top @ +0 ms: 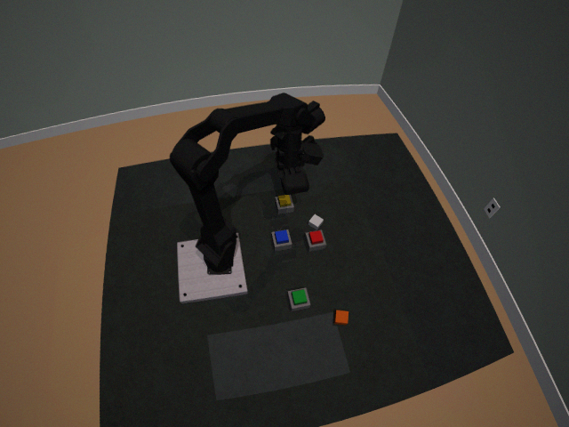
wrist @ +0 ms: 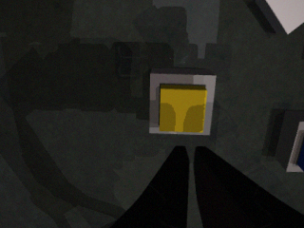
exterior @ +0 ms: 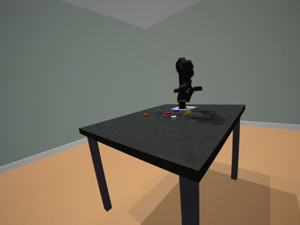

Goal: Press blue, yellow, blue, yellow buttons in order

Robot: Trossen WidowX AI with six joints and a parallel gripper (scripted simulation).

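Now: gripper tip 80 mm above the yellow button and 10 mm past it. Also, from my gripper tip: blue button 130 mm to the right, 80 mm below, 20 mm behind; red button 130 mm to the right, 80 mm below, 70 mm ahead; white block 100 mm below, 80 mm ahead, 70 mm to the right.
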